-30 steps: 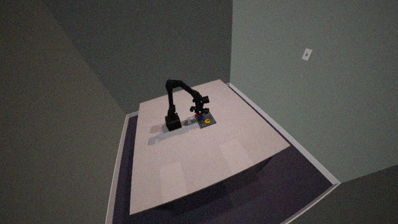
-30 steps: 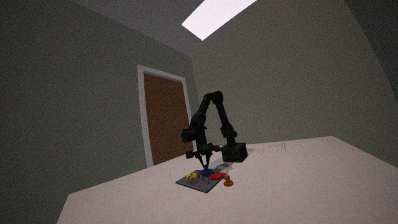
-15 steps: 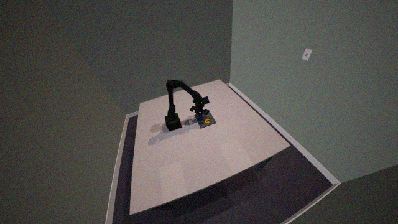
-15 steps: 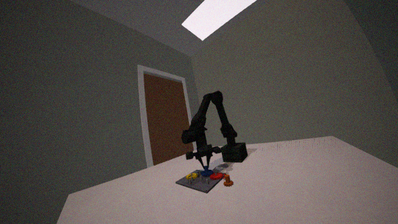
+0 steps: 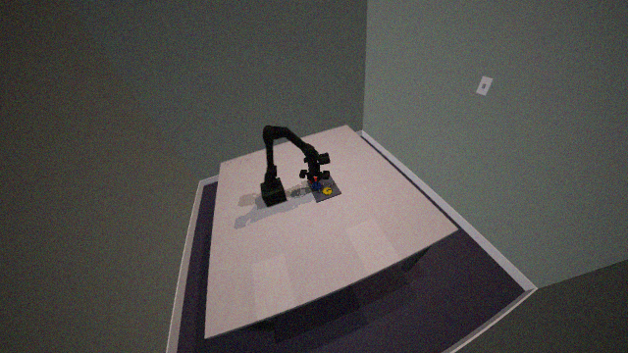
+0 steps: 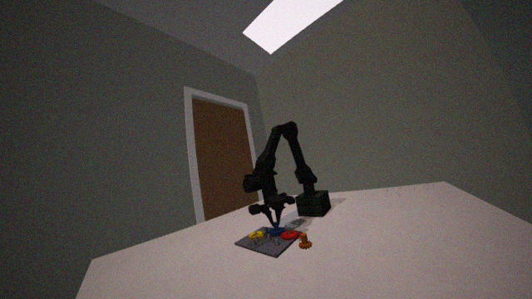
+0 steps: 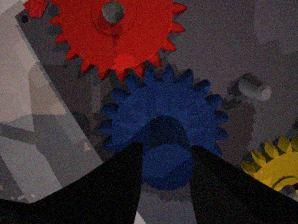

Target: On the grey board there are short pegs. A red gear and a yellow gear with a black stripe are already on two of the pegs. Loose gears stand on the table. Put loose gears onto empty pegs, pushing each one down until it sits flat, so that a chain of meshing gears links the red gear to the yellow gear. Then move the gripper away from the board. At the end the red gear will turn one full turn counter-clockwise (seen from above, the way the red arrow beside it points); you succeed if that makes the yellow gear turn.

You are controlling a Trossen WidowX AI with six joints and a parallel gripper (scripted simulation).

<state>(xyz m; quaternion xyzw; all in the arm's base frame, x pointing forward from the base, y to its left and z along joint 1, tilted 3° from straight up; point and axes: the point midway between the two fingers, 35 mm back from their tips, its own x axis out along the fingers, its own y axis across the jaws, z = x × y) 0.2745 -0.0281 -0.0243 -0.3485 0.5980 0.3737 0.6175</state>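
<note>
The blue gear is 1 cm below my gripper tip. The rest, counted from my gripper tip: orange gear 3 cm ahead, 14 cm to the left, 3 cm below; then red gear 6 cm to the left, 3 cm below.
</note>
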